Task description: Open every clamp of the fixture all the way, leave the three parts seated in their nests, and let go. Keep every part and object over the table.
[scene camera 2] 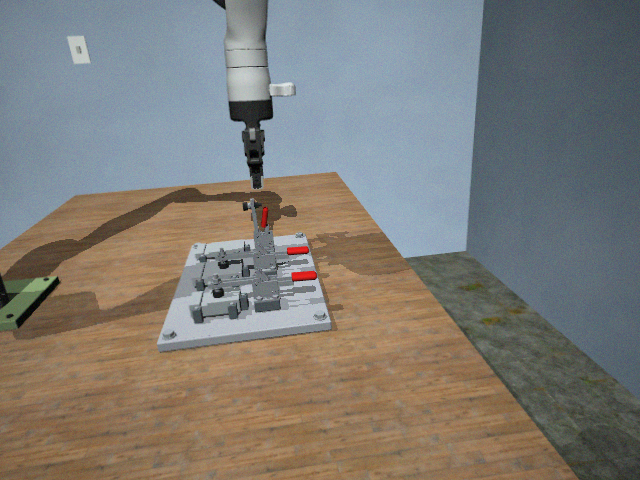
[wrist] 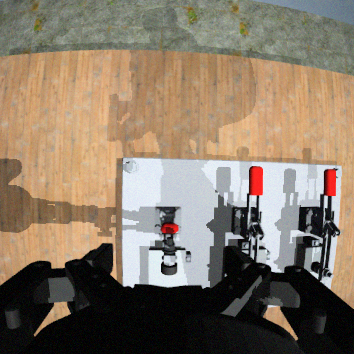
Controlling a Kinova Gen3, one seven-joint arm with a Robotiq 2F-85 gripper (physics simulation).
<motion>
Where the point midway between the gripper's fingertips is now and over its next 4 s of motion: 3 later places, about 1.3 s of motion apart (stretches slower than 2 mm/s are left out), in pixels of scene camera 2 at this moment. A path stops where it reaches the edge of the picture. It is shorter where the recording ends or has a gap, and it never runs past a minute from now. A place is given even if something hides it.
My gripper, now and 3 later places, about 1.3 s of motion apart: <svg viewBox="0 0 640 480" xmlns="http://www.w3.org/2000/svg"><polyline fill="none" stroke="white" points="257,183 273,192 299,238 296,251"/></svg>
</motion>
